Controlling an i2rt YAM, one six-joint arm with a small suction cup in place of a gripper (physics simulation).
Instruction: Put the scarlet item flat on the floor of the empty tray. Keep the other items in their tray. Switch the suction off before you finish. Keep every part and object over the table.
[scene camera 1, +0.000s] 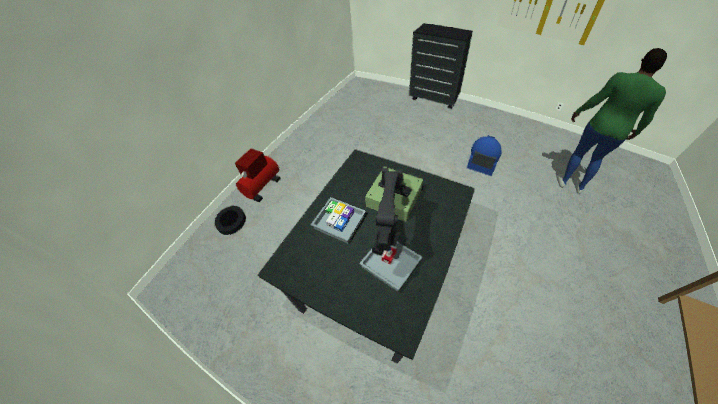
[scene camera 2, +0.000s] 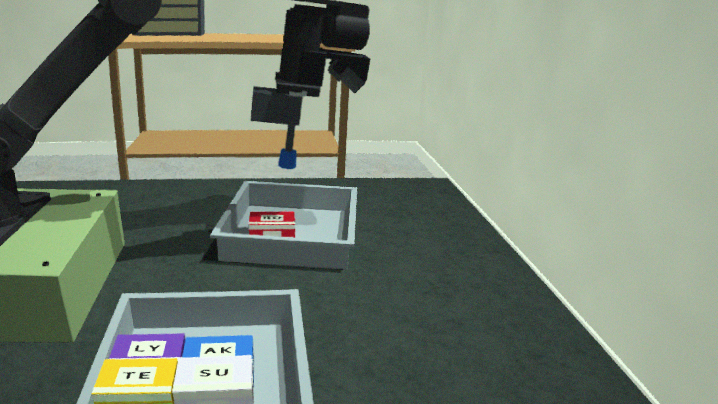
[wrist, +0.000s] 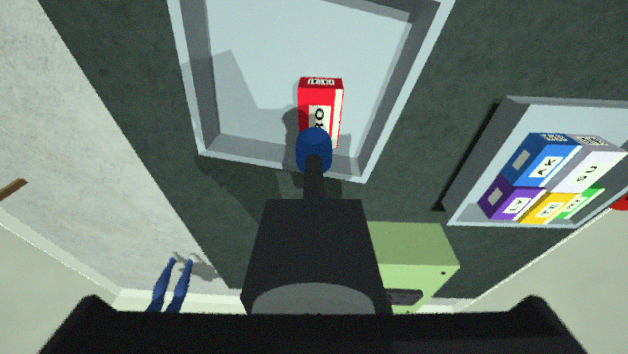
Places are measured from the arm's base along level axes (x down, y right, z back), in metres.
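Pixels of known places: hand, tool point: (scene camera 2: 287, 165) (wrist: 313, 144); arm's base, link origin: (scene camera 2: 0, 224).
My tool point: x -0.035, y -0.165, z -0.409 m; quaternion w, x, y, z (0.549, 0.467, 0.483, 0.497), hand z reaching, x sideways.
For each thing: its middle in the pictures, then the offset to it from my tool point. Level surfaces: height alone.
- scarlet box, body centre: (wrist: 319, 113) (scene camera 2: 272, 228) (scene camera 1: 389, 255) dx +0.114, dy +0.005, dz +0.025 m
- blue box, body centre: (scene camera 2: 219, 361) (wrist: 537, 160) (scene camera 1: 341, 223) dx +0.118, dy +0.345, dz +0.071 m
- white box, body centre: (scene camera 2: 215, 389) (wrist: 573, 164) (scene camera 1: 333, 220) dx +0.112, dy +0.397, dz +0.068 m
- yellow box, body centre: (scene camera 2: 139, 392) (wrist: 538, 199) (scene camera 1: 339, 210) dx +0.111, dy +0.405, dz +0.146 m
- purple box, body centre: (scene camera 2: 149, 362) (wrist: 509, 197) (scene camera 1: 347, 213) dx +0.114, dy +0.353, dz +0.149 m
- green box, body centre: (wrist: 564, 197) (scene camera 1: 332, 208) dx +0.118, dy +0.457, dz +0.143 m
- dark table, surface height: dx +0.138 m
The scarlet box (scene camera 1: 386, 258) (scene camera 2: 271, 219) (wrist: 320, 96) lies flat on the floor of its tray (scene camera 1: 403, 276) (scene camera 2: 283, 252) (wrist: 310, 40), near the tray's end towards the arm base. My blue suction cup (scene camera 2: 287, 165) (wrist: 314, 142) hangs above it with a visible gap, holding nothing, so it counts as open. The other tray (scene camera 1: 352, 226) (scene camera 2: 266, 346) (wrist: 465, 165) holds a blue box (scene camera 2: 218, 345) (wrist: 542, 167), a white box (scene camera 2: 214, 372) (wrist: 587, 172), a yellow box (scene camera 2: 136, 375) (wrist: 550, 209), a purple box (scene camera 2: 147, 347) (wrist: 515, 205) and a green box (scene camera 1: 331, 206) (wrist: 580, 201).
The arm stands on a green base block (scene camera 1: 374, 197) (scene camera 2: 35, 296) (wrist: 412, 245) on the dark table (scene camera 1: 321, 286) (scene camera 2: 426, 301). The tray walls stand up around the boxes. A person (scene camera 1: 622, 108) stands on the floor away from the table.
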